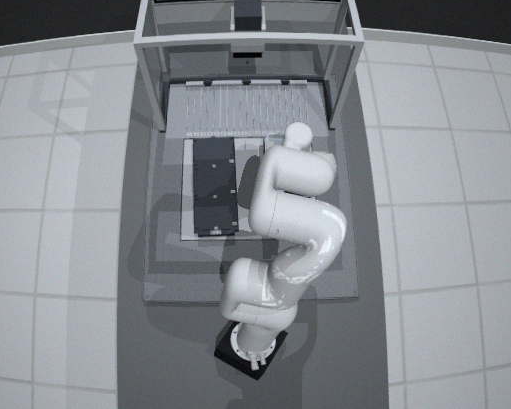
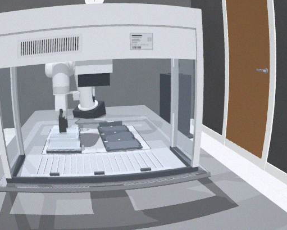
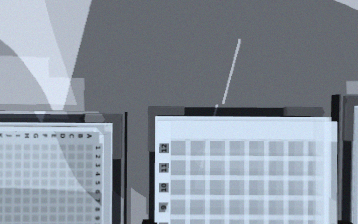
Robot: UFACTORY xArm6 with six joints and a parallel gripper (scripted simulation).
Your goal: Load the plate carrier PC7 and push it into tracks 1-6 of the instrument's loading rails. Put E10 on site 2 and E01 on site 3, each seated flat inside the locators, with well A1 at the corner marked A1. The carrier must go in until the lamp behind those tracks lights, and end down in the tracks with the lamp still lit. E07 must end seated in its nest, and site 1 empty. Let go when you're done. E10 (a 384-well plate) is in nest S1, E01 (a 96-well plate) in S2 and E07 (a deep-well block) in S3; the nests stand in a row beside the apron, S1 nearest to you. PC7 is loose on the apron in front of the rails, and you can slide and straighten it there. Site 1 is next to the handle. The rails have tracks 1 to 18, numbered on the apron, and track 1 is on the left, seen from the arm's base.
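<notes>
Right now the dark nest S2 is 40 mm below my hand. Also, from my hand: dark plate carrier PC7: 30 mm ahead, 230 mm to the left, 30 mm below; then deep-well block E07: 110 mm ahead, 10 mm to the right, 10 mm below; then nest S1: 110 mm behind, 10 mm to the left, 40 mm below.
</notes>
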